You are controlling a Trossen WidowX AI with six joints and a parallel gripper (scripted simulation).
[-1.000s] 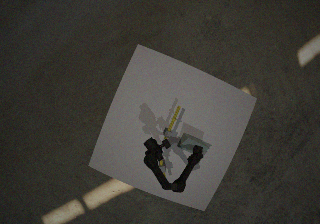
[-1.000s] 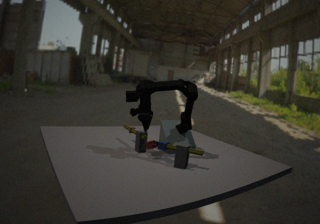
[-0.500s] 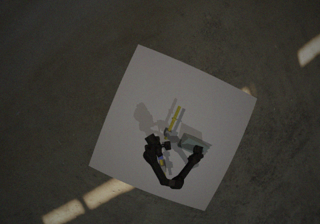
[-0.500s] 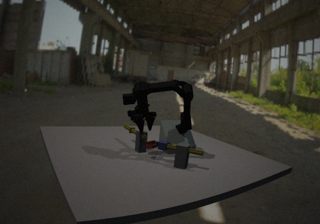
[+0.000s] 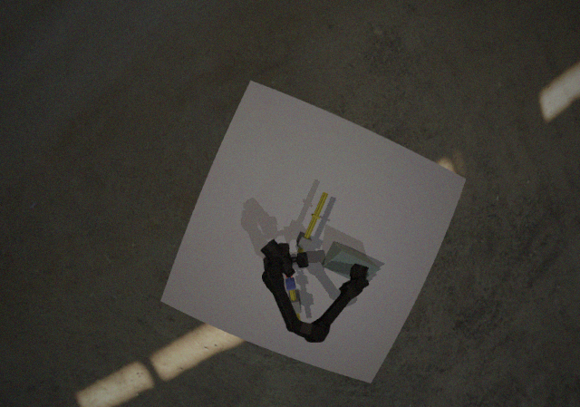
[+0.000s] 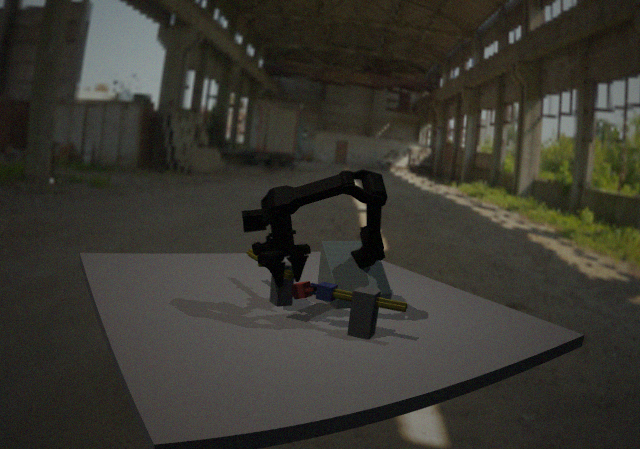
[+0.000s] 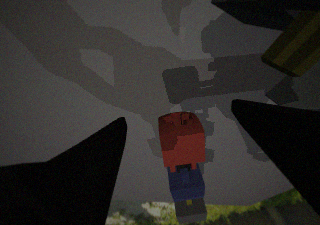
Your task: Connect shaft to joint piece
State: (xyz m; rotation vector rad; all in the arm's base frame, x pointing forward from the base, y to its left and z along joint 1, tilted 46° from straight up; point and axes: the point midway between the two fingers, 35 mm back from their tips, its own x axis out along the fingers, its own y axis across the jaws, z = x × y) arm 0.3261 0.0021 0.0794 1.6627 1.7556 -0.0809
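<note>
The red joint piece is 40 mm to the left of my gripper tip, 20 mm behind it and 10 mm below it.
</note>
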